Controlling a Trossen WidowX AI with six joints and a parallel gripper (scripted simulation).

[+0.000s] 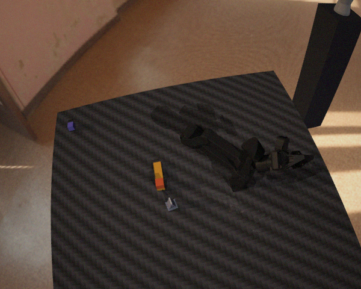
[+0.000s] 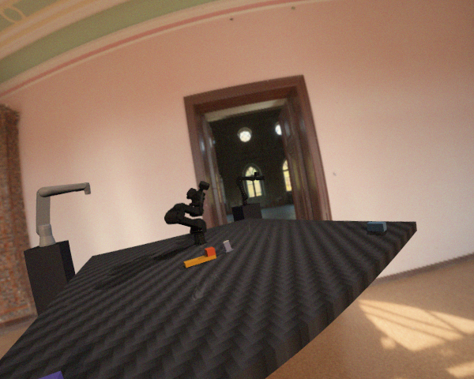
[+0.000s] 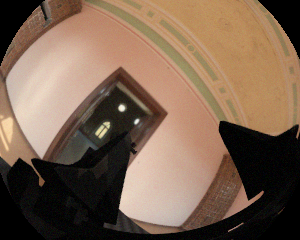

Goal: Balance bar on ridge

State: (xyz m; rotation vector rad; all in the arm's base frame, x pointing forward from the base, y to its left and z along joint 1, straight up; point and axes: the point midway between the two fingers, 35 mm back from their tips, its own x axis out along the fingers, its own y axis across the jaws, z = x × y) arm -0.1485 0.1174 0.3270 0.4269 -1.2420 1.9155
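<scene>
My gripper tip is 490 mm short of the bar, 220 mm to the left of it and 330 mm above it. The rest, counted from my gripper tip: small purple cube (910 mm ahead, 630 mm to the right, 330 mm below); blue-grey block (910 mm ahead, 370 mm to the left, 330 mm below); ridge (460 mm ahead, 100 mm to the right, 300 mm below).
</scene>
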